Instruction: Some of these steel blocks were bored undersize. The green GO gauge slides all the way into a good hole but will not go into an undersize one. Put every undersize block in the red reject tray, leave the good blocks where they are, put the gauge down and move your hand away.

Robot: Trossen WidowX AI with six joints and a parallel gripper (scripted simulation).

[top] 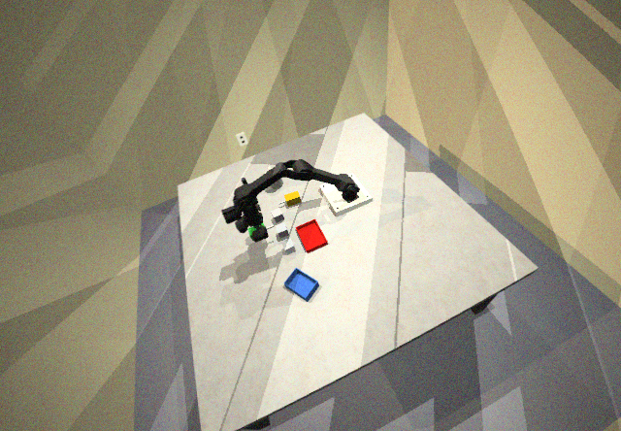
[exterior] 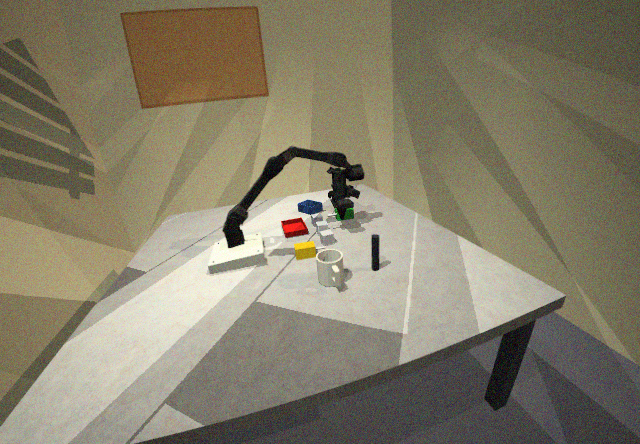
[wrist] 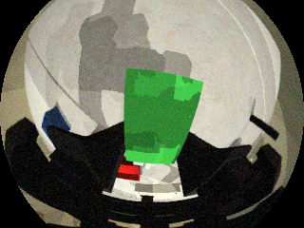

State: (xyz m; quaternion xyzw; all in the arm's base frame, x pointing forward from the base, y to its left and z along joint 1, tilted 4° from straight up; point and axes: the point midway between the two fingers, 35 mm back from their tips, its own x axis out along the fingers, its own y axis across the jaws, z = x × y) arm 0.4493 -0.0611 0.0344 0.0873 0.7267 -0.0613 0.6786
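Right now the steel block is 8 cm behind my gripper tip, 4 cm below it and 2 cm to the left of it. Round my gripper tip: green GO gauge: 2 cm above, 1 cm behind; red reject tray: 18 cm behind, 12 cm to the left, 5 cm below; yellow block: 19 cm behind, 13 cm to the right, 4 cm below.
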